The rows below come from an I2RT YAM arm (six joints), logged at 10 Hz.
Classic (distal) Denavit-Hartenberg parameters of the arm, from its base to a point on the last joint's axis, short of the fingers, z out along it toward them. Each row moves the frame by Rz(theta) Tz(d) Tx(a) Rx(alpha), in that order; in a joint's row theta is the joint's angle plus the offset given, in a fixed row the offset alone. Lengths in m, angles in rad.
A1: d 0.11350, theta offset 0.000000, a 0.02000, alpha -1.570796
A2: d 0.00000, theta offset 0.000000, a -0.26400, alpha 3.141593
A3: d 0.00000, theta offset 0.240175, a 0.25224, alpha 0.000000
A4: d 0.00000, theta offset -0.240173, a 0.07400, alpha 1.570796
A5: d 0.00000, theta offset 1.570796, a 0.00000, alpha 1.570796
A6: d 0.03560, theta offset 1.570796, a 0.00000, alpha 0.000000
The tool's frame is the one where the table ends.
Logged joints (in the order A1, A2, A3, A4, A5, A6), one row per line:
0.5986 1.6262 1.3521 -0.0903 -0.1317 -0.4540
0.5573 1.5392 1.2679 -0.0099 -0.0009 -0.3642
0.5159 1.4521 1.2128 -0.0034 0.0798 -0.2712
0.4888 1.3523 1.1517 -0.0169 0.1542 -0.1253
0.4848 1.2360 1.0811 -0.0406 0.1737 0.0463
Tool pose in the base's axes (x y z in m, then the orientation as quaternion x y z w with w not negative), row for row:
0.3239 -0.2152 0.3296 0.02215 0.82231 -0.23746 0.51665
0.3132 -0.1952 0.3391 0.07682 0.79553 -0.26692 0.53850
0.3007 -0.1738 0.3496 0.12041 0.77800 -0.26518 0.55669
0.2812 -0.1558 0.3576 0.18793 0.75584 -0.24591 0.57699
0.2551 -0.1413 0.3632 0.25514 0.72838 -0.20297 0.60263
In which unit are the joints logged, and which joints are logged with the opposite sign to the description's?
The joints are logged in radians. Opposite sign: A1.
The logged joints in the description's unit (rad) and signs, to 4 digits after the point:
-0.5986 1.6262 1.3521 -0.0903 -0.1317 -0.4540
-0.5573 1.5392 1.2679 -0.0099 -0.0009 -0.3642
-0.5159 1.4521 1.2128 -0.0034 0.0798 -0.2712
-0.4888 1.3523 1.1517 -0.0169 0.1542 -0.1253
-0.4848 1.2360 1.0811 -0.0406 0.1737 0.0463

